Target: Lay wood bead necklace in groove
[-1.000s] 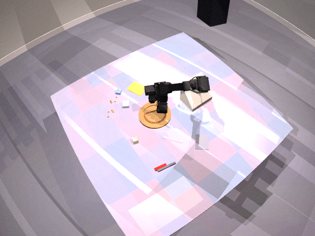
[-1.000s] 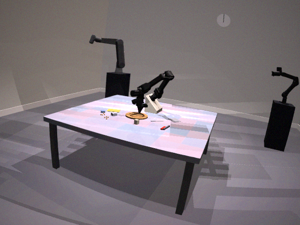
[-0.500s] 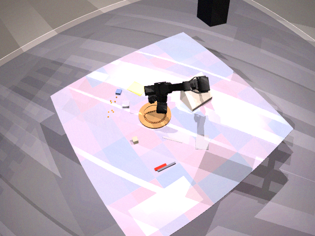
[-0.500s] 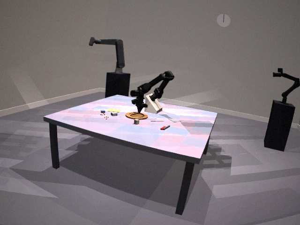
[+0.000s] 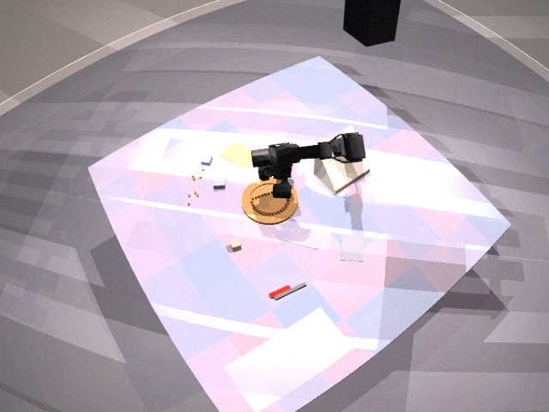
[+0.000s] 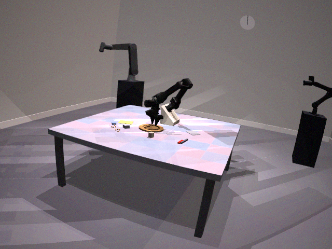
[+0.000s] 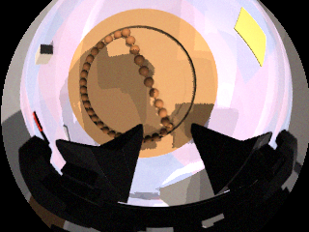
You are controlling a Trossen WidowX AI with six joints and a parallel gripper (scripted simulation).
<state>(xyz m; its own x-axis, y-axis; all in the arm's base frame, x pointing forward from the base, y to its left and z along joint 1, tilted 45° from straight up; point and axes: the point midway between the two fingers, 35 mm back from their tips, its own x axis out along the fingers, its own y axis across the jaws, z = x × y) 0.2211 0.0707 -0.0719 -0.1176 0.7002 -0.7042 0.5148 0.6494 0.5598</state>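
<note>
My gripper tip is now 6 cm short of the round bead board, 1 cm to the right of it and 1 cm above it. From my gripper tip the other things lie so: white block (19 cm ahead, 15 cm to the right, 1 cm below); then thin rod (5 cm ahead, 22 cm to the left, 2 cm below); then yellow sheet (6 cm ahead, 25 cm to the right, 2 cm below).
</note>
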